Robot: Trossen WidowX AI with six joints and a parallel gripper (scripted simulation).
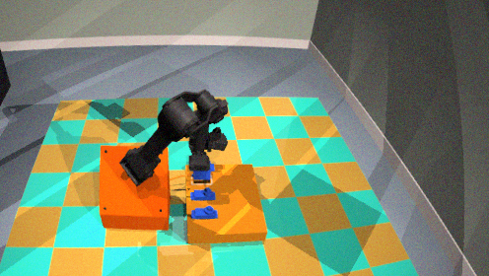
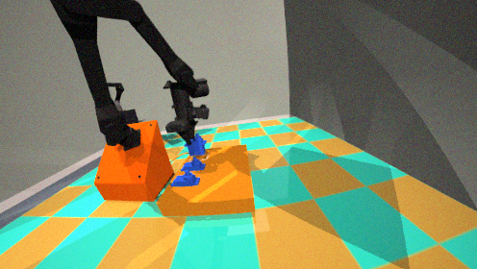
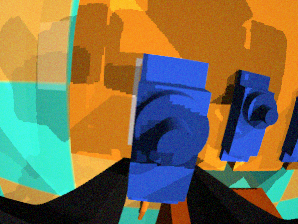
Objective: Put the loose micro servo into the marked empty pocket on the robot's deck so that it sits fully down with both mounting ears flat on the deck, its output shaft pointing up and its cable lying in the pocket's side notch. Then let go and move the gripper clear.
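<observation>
My gripper tip is 11 cm short of the orange deck, 9 cm to the left of it and 9 cm above it.
</observation>
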